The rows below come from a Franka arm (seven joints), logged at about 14 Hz.
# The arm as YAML. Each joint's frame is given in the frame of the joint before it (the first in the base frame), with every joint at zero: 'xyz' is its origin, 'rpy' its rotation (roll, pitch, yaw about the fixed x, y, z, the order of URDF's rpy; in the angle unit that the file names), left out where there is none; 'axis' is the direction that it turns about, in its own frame. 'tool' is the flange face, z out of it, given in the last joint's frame.
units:
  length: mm
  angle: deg
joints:
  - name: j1
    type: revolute
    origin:
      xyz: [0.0, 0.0, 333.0]
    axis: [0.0, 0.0, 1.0]
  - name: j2
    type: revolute
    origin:
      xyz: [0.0, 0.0, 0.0]
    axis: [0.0, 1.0, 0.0]
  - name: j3
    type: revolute
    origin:
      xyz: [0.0, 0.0, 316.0]
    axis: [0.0, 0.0, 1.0]
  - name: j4
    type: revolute
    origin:
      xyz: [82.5, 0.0, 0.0]
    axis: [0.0, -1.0, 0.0]
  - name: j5
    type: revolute
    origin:
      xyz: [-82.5, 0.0, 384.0]
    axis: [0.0, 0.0, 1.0]
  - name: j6
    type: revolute
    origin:
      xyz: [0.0, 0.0, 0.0]
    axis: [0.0, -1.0, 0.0]
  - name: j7
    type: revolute
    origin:
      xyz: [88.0, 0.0, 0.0]
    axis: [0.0, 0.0, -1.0]
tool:
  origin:
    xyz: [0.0, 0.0, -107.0]
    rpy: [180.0, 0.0, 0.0]
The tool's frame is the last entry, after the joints.
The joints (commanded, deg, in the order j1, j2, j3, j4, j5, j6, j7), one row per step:
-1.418, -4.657, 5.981, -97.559, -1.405, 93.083, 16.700
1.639, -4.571, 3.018, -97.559, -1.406, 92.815, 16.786
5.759, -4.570, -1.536, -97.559, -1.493, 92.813, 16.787
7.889, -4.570, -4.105, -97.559, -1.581, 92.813, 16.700
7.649, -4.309, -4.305, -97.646, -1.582, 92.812, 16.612
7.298, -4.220, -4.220, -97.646, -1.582, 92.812, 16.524
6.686, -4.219, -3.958, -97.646, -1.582, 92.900, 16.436
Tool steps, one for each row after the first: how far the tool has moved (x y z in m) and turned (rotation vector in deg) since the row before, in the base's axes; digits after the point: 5 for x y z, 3 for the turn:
-0.00016, -0.00025, -0.00104, 0.216, 0.351, 0.009
0.00041, -0.00579, 0.00002, 0.275, 0.020, -0.416
0.00038, -0.00513, -0.00010, 0.116, 0.020, -0.339
0.00140, -0.00399, -0.00316, -0.026, 0.350, -0.351
0.00054, -0.00239, -0.00082, -0.017, 0.089, -0.178
0.00030, -0.00316, 0.00014, -0.014, -0.087, -0.261

